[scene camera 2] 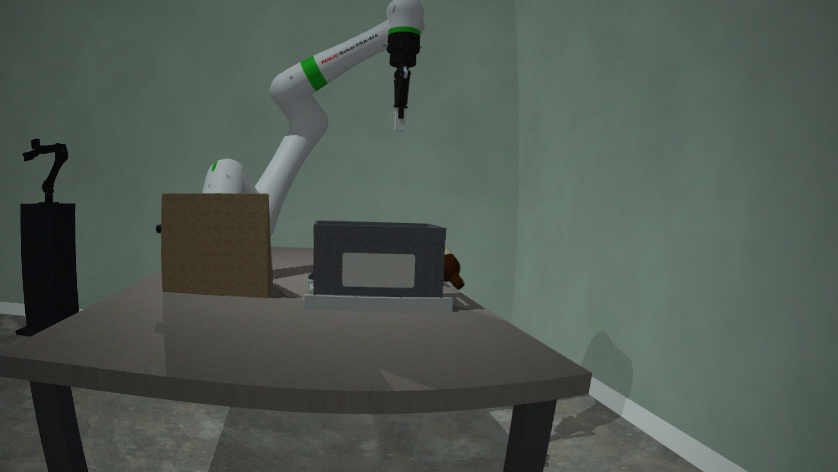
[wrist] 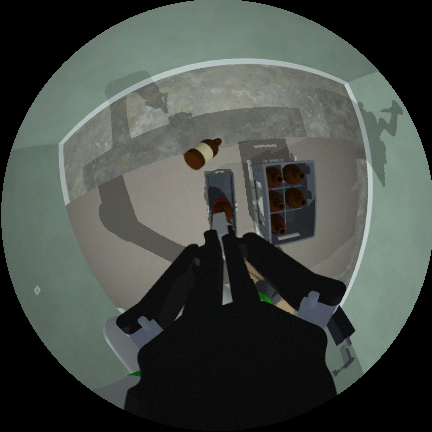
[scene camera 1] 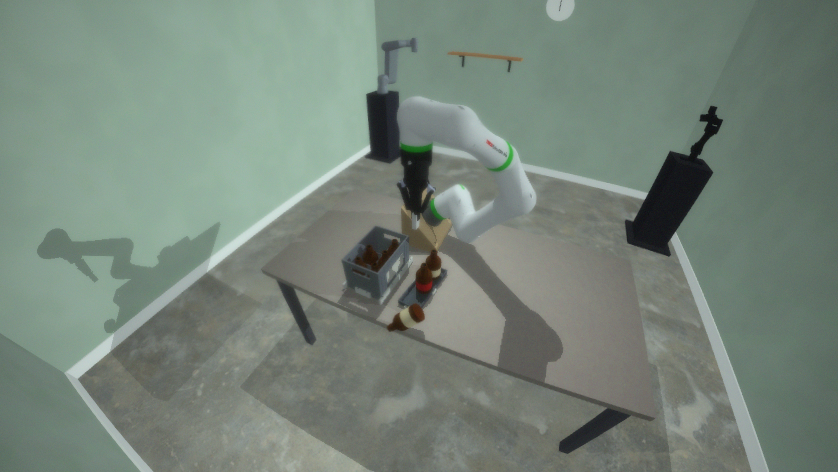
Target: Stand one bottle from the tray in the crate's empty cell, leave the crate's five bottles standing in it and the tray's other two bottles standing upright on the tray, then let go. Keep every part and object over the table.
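Frame: origin at the arm's base, x ahead, y left, z up, level; centimetres.
Seen in the pictures: gripper, fingertip midpoint: (scene camera 2: 399, 130) (wrist: 220, 221) (scene camera 1: 415, 227); arm's base, origin of the base link: (scene camera 2: 215, 236) (wrist: 267, 291) (scene camera 1: 430, 213).
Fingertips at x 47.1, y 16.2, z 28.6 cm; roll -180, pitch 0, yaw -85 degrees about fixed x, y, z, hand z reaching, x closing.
Observation:
Pixels of each thing's top centre, then the offset from my fingertips to it. "pt": a spot on its surface instead. Level surfaces: height alone.
- tray, middle of its top: (wrist: 222, 208) (scene camera 1: 423, 284) dx -8.8, dy -0.3, dz -39.1 cm
- upright red-label bottle, middle of its top: (wrist: 222, 218) (scene camera 1: 424, 264) dx -8.3, dy -0.2, dz -25.5 cm
- upright cream-label bottle, middle of its top: (scene camera 1: 434, 251) dx -17.9, dy -0.2, dz -25.6 cm
- crate, middle of its top: (scene camera 2: 375, 223) (wrist: 293, 204) (scene camera 1: 376, 247) dx -6.2, dy -23.2, dz -24.1 cm
- pale low strip, surface spot: (scene camera 2: 378, 303) pt dx -5.7, dy -33.5, dz -39.9 cm
- table's, its level: dz -41.6 cm
My gripper (scene camera 1: 415, 220) (scene camera 2: 399, 121) (wrist: 220, 221) is shut and empty, high above the table. A brown bottle with a cream label (scene camera 1: 407, 317) (scene camera 2: 452, 268) (wrist: 202, 154) is off the tray, steeply tilted with its neck down and outward, at the table's near edge in scene camera 1; contact with the table is unclear. The tray (scene camera 1: 409, 298) (wrist: 207, 192) holds an upright red-label bottle (scene camera 1: 423, 280) (wrist: 222, 208) and an upright cream-label bottle (scene camera 1: 433, 265), mostly hidden by the fingers in the wrist view. The crate (scene camera 1: 358, 279) (scene camera 2: 328, 260) (wrist: 309, 220) holds several bottles (scene camera 1: 370, 255) (wrist: 294, 174); one corner cell is empty.
A wooden block (scene camera 1: 411, 233) (scene camera 2: 215, 243) stands by the arm's base, behind the crate in scene camera 1. A pale low strip (scene camera 2: 378, 303) runs along the crate's foot. The table's (scene camera 1: 586, 304) (scene camera 2: 263, 351) near edge lies close to the tilted bottle.

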